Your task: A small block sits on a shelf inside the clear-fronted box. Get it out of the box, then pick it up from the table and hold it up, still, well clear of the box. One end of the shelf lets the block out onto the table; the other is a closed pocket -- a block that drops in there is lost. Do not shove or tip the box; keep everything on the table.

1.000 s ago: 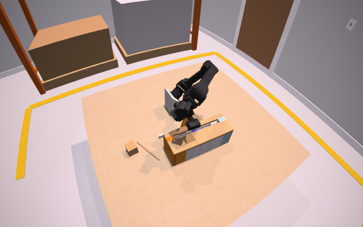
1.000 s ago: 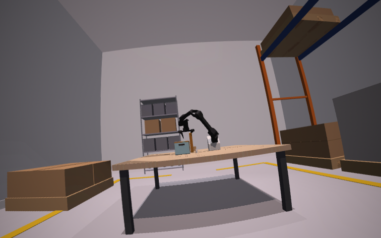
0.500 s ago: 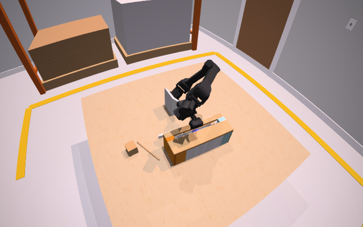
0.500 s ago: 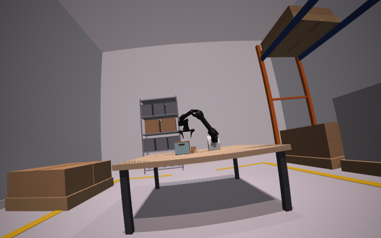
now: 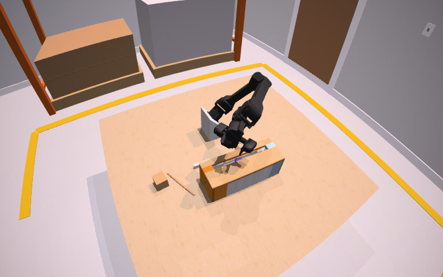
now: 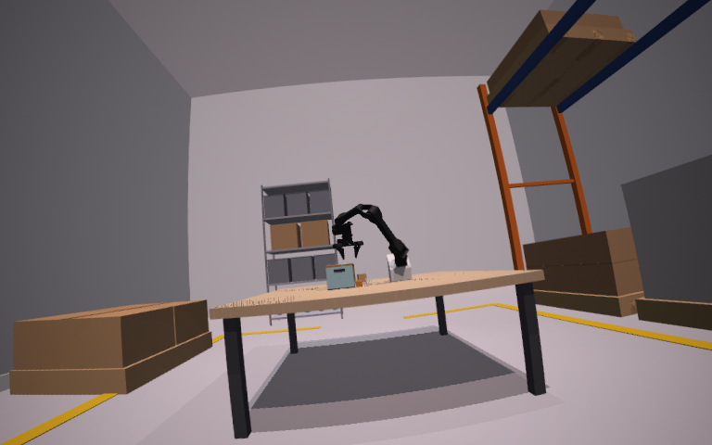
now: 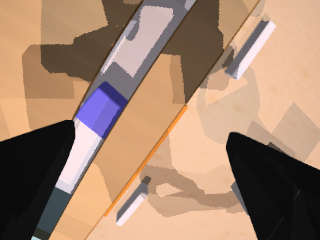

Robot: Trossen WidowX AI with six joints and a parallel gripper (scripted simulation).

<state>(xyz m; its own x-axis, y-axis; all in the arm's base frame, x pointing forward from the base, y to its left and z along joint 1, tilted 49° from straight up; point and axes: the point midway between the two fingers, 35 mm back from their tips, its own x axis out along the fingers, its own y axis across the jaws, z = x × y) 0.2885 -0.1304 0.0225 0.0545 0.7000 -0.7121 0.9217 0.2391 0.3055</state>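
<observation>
Right now my gripper tip is 2 cm short of the clear-fronted box, 3 cm to the right of it and 10 cm above it. The rest, counted from my gripper tip: wooden cube 10 cm behind, 33 cm to the right, 13 cm below; then thin wooden stick 5 cm behind, 25 cm to the right, 16 cm below; then blue block 3 cm ahead, 3 cm to the left, 8 cm below.
</observation>
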